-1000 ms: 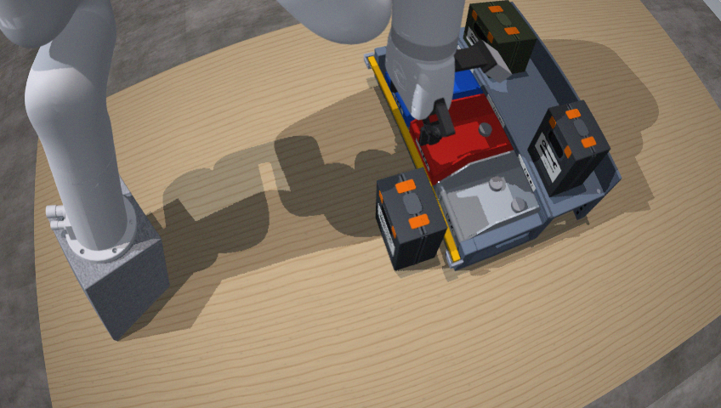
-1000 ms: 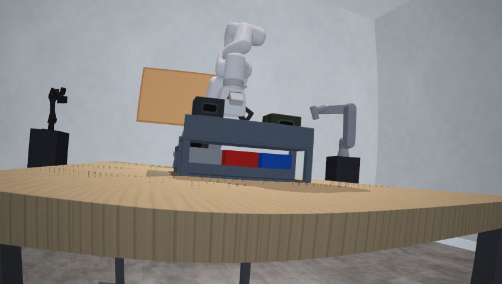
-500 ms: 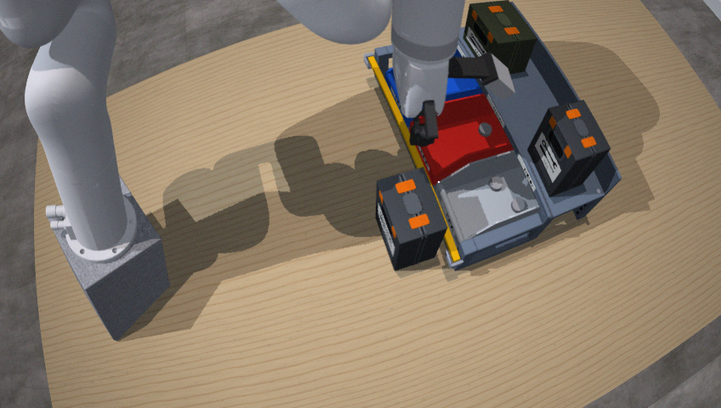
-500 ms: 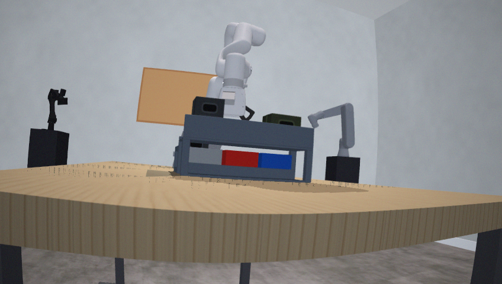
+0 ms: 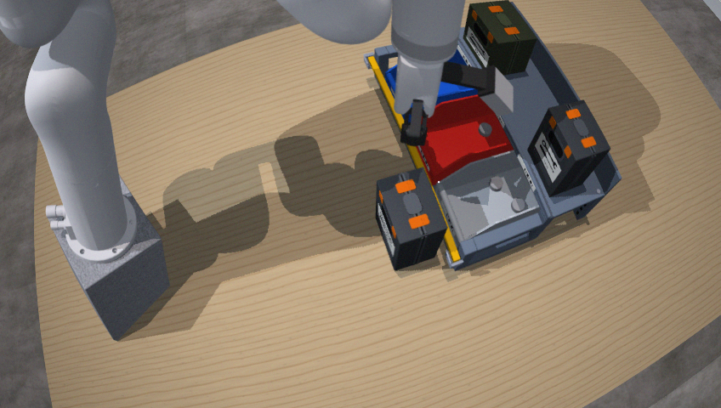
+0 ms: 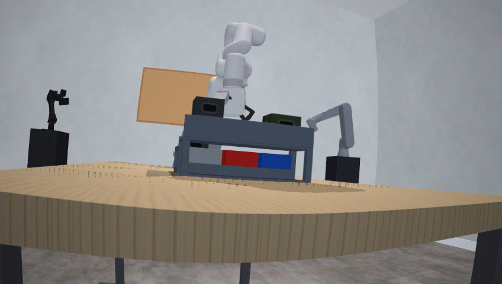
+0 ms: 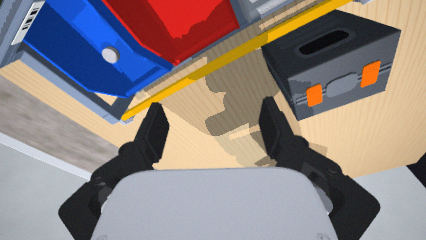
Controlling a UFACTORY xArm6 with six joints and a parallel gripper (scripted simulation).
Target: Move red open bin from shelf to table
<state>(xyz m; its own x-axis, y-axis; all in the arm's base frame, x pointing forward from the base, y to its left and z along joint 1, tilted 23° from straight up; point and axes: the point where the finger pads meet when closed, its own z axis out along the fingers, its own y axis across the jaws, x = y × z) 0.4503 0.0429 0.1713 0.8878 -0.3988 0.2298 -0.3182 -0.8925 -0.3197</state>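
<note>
Now: hand 10 cm above the yellow rail. Also, from my hand: grey bin: 12 cm ahead, 10 cm to the right, 12 cm below; then blue bin: 9 cm ahead, 12 cm to the left, 12 cm below; then red bin: 10 cm ahead, 1 cm to the left, 12 cm below.
</note>
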